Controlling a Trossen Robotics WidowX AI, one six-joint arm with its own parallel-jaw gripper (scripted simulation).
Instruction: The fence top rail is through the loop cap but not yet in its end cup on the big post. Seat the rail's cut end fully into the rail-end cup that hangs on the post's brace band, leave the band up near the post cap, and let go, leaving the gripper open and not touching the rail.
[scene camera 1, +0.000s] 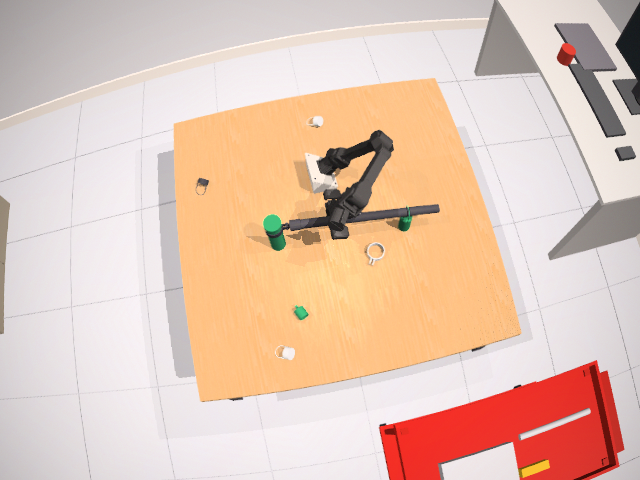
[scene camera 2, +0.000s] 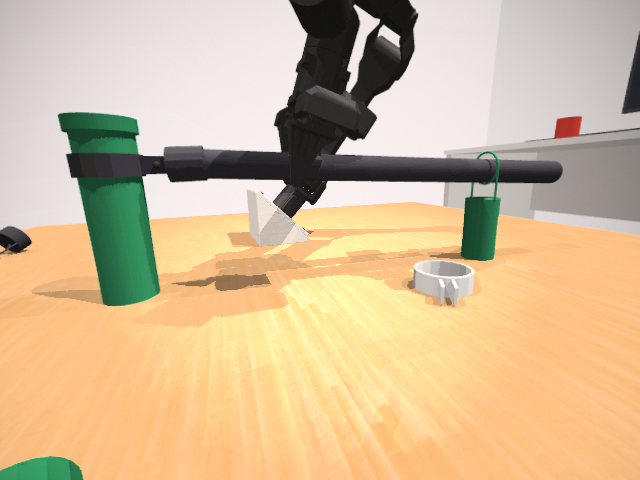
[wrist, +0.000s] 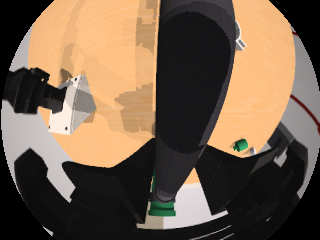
Labels:
top rail: scene camera 1; scene camera 2; wrist 195, 53
same spot on top rail: (scene camera 1: 431, 208) = (scene camera 2: 539, 161)

